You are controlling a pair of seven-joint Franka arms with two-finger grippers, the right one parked.
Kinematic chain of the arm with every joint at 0, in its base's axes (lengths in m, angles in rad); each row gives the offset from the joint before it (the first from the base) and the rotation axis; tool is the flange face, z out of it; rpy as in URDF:
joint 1: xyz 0 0 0.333 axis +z
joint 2: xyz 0 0 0 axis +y
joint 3: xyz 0 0 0.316 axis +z
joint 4: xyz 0.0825 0 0 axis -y
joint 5: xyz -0.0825 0 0.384 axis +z
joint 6: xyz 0 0 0 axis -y
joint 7: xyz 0.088 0 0 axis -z
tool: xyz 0 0 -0.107 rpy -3.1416 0 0
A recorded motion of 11 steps. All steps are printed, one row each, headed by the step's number.
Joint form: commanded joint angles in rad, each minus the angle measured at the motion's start. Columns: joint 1, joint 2, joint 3, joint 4, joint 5, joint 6, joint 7.
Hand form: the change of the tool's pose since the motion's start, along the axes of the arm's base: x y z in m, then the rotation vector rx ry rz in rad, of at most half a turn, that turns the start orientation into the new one. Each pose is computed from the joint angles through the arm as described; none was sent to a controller.
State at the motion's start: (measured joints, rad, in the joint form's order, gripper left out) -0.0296 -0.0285 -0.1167 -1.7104 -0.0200 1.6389 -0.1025
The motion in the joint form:
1: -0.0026 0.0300 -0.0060 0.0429 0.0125 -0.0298 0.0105
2: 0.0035 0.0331 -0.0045 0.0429 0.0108 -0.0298 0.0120
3: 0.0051 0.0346 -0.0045 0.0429 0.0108 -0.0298 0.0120
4: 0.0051 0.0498 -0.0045 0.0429 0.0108 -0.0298 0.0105
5: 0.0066 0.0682 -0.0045 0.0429 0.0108 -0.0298 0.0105
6: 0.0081 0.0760 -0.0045 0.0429 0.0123 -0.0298 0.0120
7: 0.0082 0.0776 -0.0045 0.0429 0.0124 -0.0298 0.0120
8: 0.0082 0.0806 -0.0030 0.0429 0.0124 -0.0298 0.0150
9: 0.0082 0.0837 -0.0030 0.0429 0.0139 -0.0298 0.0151
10: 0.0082 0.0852 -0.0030 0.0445 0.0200 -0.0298 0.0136
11: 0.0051 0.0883 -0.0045 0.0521 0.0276 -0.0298 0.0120
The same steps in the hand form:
1: 0.0065 -0.0037 0.0014 0.0107 0.0151 -0.0208
2: 0.0079 0.0003 -0.0003 0.0090 0.0185 -0.0146
3: 0.0084 0.0012 -0.0011 0.0090 0.0200 -0.0130
4: 0.0121 0.0011 -0.0095 0.0094 0.0352 -0.0116
5: 0.0165 0.0018 -0.0198 0.0097 0.0536 -0.0101
6: 0.0184 0.0028 -0.0242 0.0111 0.0612 -0.0103
7: 0.0187 0.0028 -0.0251 0.0112 0.0628 -0.0102
8: 0.0195 0.0036 -0.0268 0.0111 0.0658 -0.0118
9: 0.0202 0.0038 -0.0285 0.0126 0.0687 -0.0120
10: 0.0208 0.0044 -0.0286 0.0185 0.0678 -0.0113
11: 0.0219 0.0025 -0.0268 0.0252 0.0623 -0.0151

